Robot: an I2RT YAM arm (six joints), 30 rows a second.
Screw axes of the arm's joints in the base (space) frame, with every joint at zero. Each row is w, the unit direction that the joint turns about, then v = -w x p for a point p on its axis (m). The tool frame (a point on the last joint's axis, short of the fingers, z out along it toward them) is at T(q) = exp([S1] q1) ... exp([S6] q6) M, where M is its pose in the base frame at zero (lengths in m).
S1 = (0, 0, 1, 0, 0, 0)
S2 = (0, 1, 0, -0.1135, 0, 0.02)
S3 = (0, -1, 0, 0.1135, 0, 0.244)
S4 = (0, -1, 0, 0.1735, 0, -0.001)
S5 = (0, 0, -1, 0, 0.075, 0)
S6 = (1, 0, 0, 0, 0.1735, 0)
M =
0 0 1 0.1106
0 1 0 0
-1 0 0 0.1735
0 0 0 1
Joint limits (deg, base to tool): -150..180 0..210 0..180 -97..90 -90..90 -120..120
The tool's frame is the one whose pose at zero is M.
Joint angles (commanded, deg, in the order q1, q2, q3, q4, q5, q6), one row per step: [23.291 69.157 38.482 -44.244 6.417 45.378]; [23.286 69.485 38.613 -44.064 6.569 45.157]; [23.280 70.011 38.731 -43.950 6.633 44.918]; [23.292 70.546 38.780 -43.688 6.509 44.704]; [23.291 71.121 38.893 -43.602 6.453 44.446]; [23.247 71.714 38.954 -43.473 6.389 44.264]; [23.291 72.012 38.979 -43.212 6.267 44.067]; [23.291 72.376 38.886 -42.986 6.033 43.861]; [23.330 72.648 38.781 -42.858 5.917 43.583]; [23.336 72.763 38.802 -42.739 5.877 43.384]
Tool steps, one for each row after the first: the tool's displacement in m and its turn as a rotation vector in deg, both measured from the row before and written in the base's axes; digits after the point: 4 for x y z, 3 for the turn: [0.0011 0.0003 -0.0003 -0.204 -0.042 0.168]; [0.0011 0.0004 -0.0010 -0.240 0.247 0.207]; [0.0011 0.0006 -0.0013 -0.037 0.254 0.249]; [0.0011 0.0005 -0.0012 -0.169 0.368 0.261]; [0.0010 0.0003 -0.0015 -0.150 0.396 0.147]; [0.0007 0.0006 -0.0007 0.053 0.059 0.263]; [0.0004 0.0003 -0.0015 0.064 0.303 0.254]; [0.0001 0.0003 -0.0013 -0.065 0.275 0.335]; [0.0004 0.0002 -0.0002 -0.004 -0.007 0.208]
